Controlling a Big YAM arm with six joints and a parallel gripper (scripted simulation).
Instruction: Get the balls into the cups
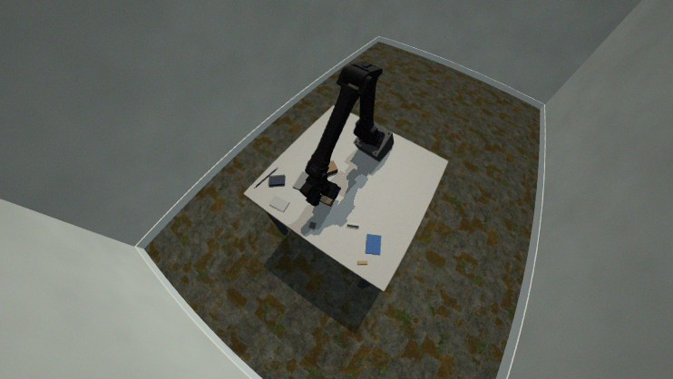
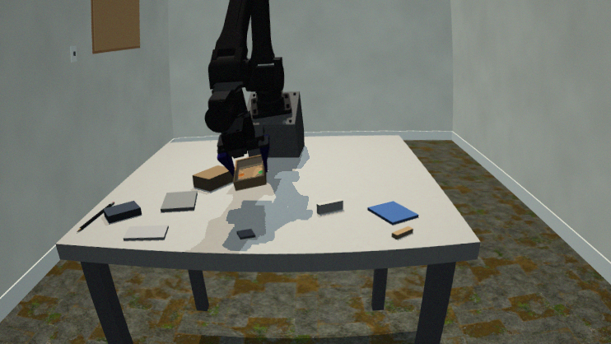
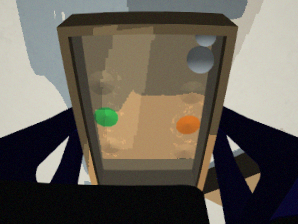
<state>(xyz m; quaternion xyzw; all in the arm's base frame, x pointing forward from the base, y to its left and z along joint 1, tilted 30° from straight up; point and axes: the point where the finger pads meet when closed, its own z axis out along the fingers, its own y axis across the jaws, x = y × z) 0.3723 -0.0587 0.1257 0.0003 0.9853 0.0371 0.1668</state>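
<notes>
My hand is 1 cm above the wooden puzzle. Round my hand: grey slab 4 cm behind, 18 cm to the right, 8 cm below; small dark tile 16 cm ahead, 2 cm to the right, 8 cm below; brown box 17 cm behind, 10 cm to the right, 6 cm below.
</notes>
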